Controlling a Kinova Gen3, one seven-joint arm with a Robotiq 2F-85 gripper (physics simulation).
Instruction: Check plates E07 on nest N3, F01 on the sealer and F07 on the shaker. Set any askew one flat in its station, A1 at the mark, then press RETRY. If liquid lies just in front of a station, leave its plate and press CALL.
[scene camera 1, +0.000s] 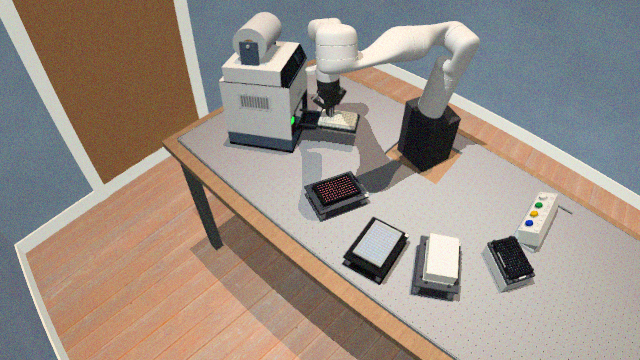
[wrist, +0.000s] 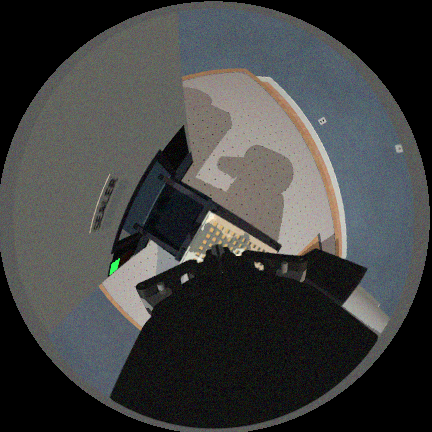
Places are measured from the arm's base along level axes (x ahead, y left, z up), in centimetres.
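Where they show: gripper, fingertip midpoint: (scene camera 1: 330, 115) (wrist: 216, 251); arm's base at its link origin: (scene camera 1: 430, 108) (wrist: 344, 302).
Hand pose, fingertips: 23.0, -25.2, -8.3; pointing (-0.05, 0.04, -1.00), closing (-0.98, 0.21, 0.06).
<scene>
Each offset is from my fingertips to the top centre of the thing, as dx, dy, dz. "pt": to the spot under its first point.
The sealer {+14.2, -18.6, +34.5} (scene camera 1: 257, 117) (wrist: 75, 130) stands at the table's far left, with a green light on its side. A cream plate {-1.7, +2.4, +0.3} (scene camera 1: 348, 120) (wrist: 216, 234) lies on the sealer's dark carriage {pt -5.3, -1.5, -1.8} (wrist: 245, 223). My gripper (scene camera 1: 330, 113) (wrist: 216, 251) is shut and empty, its fingertips at the plate's top near the sealer-side end; contact cannot be told. The gripper hides part of the plate in the wrist view. A plate with red wells {+16.8, +23.7, -5.6} (scene camera 1: 336, 190), a pale blue plate {+21.1, +46.2, -5.1} (scene camera 1: 378, 243) and a thick white plate {+12.7, +61.9, -1.5} (scene camera 1: 442, 257) sit on dark stations. Which are E07 and F07 cannot be read.
A black-topped rack or plate {-5.0, +76.2, -4.1} (scene camera 1: 511, 257) sits on a light block at the right. Behind it stands a button box {-28.1, +75.1, -2.7} (scene camera 1: 539, 222) with white, green, yellow and blue buttons. The arm's black pedestal (scene camera 1: 427, 135) stands at the table's back.
</scene>
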